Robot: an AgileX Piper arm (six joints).
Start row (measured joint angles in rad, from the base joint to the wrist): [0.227, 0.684, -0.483, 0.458, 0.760, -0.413]
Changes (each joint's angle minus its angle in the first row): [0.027, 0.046, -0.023, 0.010, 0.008, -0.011]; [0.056, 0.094, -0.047, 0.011, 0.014, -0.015]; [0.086, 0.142, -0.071, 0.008, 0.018, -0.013]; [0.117, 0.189, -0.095, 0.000, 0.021, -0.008]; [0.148, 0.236, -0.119, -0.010, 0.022, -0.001]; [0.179, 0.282, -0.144, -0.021, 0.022, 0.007]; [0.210, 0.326, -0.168, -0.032, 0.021, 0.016]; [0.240, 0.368, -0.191, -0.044, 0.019, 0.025]
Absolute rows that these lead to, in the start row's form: [0.254, 0.730, -0.506, 0.468, 0.768, -0.424]; [0.283, 0.778, -0.530, 0.469, 0.774, -0.428]; [0.313, 0.826, -0.554, 0.466, 0.778, -0.426]; [0.344, 0.873, -0.578, 0.458, 0.781, -0.421]; [0.375, 0.920, -0.602, 0.448, 0.782, -0.414]; [0.406, 0.966, -0.627, 0.437, 0.782, -0.406]; [0.437, 1.010, -0.651, 0.426, 0.781, -0.397]; [0.467, 1.052, -0.674, 0.414, 0.779, -0.388]
